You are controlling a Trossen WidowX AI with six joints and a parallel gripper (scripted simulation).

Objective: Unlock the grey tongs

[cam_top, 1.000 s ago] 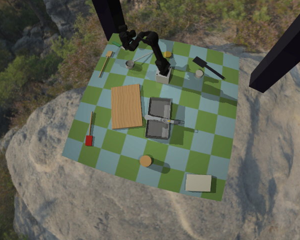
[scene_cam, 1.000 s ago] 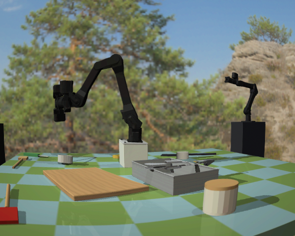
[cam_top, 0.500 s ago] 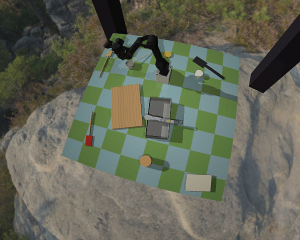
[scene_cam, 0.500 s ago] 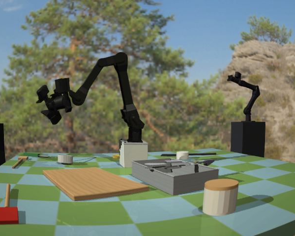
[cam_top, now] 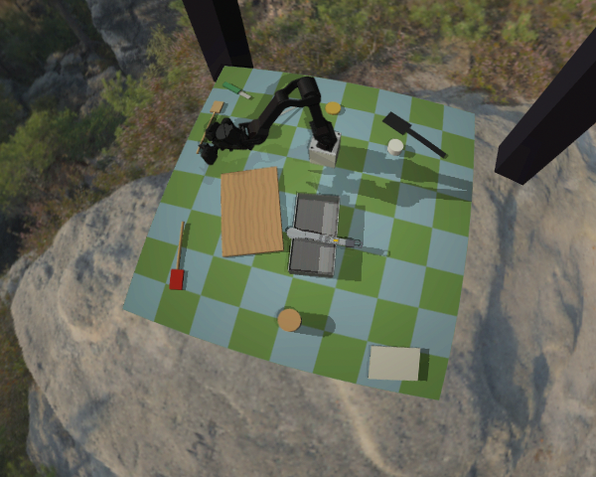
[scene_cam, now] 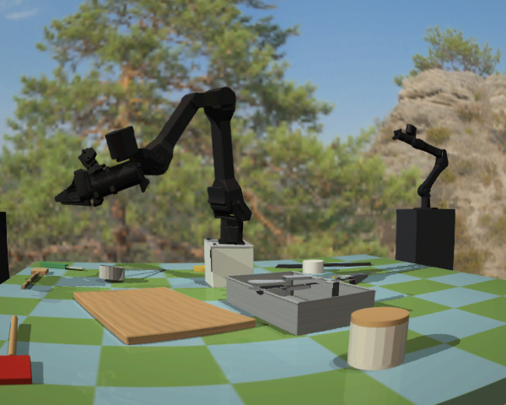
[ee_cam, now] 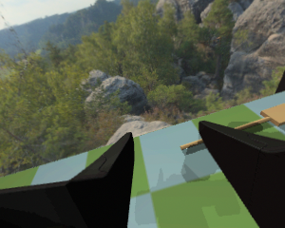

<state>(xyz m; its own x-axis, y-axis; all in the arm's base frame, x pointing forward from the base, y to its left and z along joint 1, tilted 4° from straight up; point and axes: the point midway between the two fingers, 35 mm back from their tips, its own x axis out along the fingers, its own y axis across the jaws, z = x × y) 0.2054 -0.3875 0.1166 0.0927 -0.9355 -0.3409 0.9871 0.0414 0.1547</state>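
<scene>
Right now my gripper tip is 590 mm to the right of the yellow lock piece, 150 mm above it and 130 mm short of it. The rest, counted from my gripper tip: wooden board: 230 mm to the left, 210 mm below, 130 mm ahead; grey roasting tin: 510 mm to the left, 190 mm below, 130 mm ahead; red spatula: 440 mm ahead, 210 mm below, 50 mm to the left.
</scene>
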